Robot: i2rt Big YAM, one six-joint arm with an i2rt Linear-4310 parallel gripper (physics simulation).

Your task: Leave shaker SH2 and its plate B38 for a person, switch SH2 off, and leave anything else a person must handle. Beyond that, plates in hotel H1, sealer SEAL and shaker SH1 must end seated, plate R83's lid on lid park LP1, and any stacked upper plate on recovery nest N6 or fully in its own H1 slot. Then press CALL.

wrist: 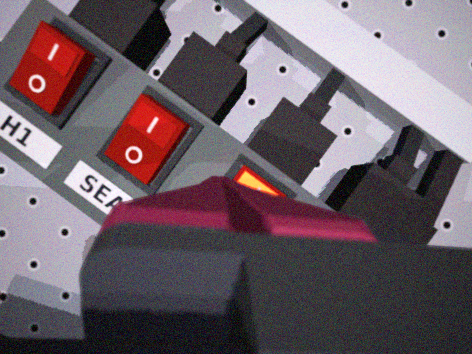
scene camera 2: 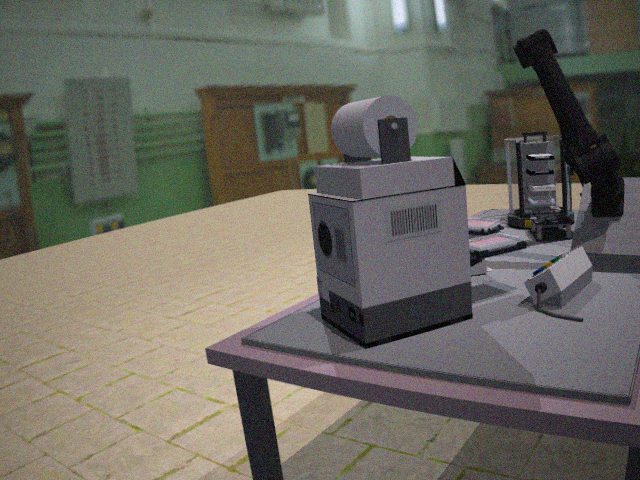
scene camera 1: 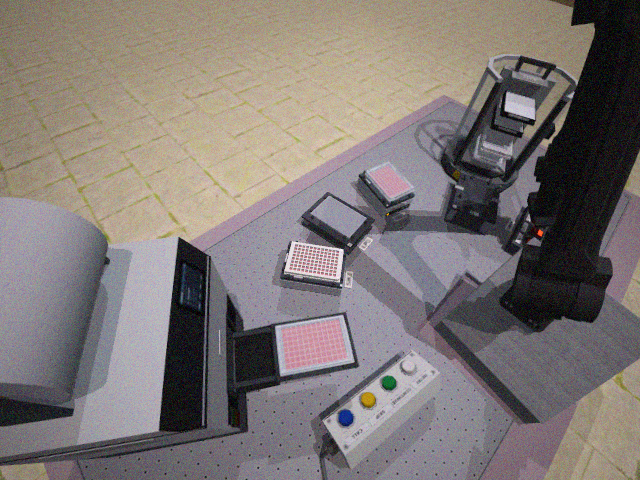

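Where they show: gripper, fingertip midpoint: (wrist: pixel 216 191) (scene camera 1: pixel 539 227); arm's base at its link origin: (scene camera 2: pixel 608 198) (scene camera 1: pixel 539 294).
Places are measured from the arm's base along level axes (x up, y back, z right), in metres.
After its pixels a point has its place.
In the wrist view my gripper (wrist: pixel 216 191) @(y -0.062, x -0.111, z 0.313 m) is shut with nothing between its magenta fingertips. The tips are right over a lit orange rocker switch (wrist: pixel 256 183) @(y -0.048, x -0.116, z 0.304 m) on the grey power strip (wrist: pixel 213 151) @(y -0.052, x -0.124, z 0.327 m) and hide most of it and its label. To its left is an unlit red rocker (wrist: pixel 145 138) @(y -0.068, x -0.114, z 0.349 m) labelled SEAL, and another red rocker (wrist: pixel 66 67) @(y -0.071, x -0.113, z 0.392 m) shows at the frame's edge. In scene camera 1 the arm (scene camera 1: pixel 539 267) @(y -0.055, x 0.145, z -0.106 m) stands at the right edge over the strip (scene camera 1: pixel 520 235) @(y -0.085, x -0.125, z 0.258 m). A pink plate (scene camera 1: pixel 390 182) @(y -0.429, x -0.094, z 0.091 m) sits on a small shaker.
Black plugs (wrist: pixel 203 74) @(y -0.031, x -0.127, z 0.356 m) (wrist: pixel 291 140) @(y -0.023, x -0.127, z 0.307 m) sit behind the switches. The plate hotel (scene camera 1: pixel 499 143) (scene camera 2: pixel 534 181) stands at the back right. A dark grey-topped station (scene camera 1: pixel 337 221) @(y -0.432, x -0.119, z -0.110 m), a white-framed plate (scene camera 1: pixel 314 262) @(y -0.364, x -0.095, z -0.248 m), the sealer (scene camera 1: pixel 151 333) @(y -0.293, x 0.166, z -0.542 m) (scene camera 2: pixel 390 248) @(y -0.282, x 0.015, z -0.706 m) with a pink plate (scene camera 1: pixel 313 345) @(y -0.214, x -0.044, z -0.379 m) on its tray, and the button box (scene camera 1: pixel 380 405) @(y -0.068, x -0.093, z -0.346 m) lie leftward.
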